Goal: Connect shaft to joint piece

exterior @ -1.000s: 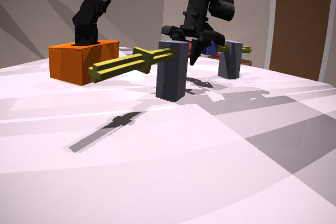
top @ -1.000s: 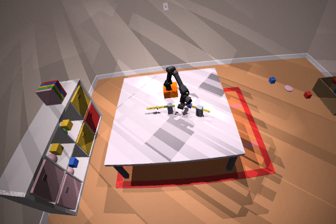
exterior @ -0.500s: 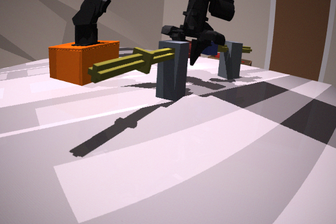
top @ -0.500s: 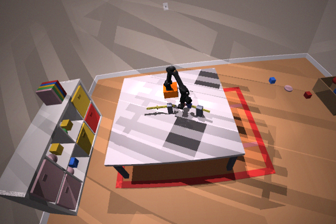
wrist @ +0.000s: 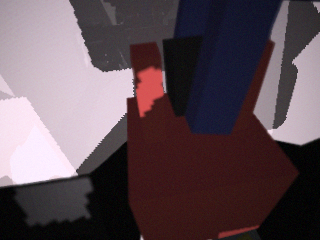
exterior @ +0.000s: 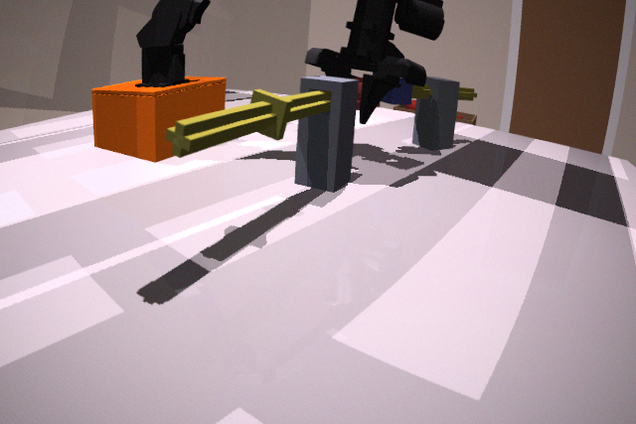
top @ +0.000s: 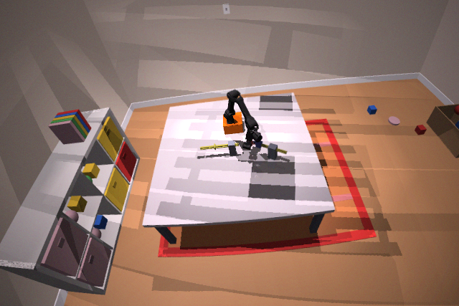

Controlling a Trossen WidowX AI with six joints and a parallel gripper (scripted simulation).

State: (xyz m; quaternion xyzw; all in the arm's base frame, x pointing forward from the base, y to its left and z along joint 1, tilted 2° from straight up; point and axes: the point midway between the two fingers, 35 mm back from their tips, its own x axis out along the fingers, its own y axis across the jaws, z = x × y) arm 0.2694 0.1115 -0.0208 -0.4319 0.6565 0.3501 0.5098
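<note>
The red joint piece is 40 mm above my gripper tip, 20 mm to the left of it and 10 mm ahead of it.
</note>
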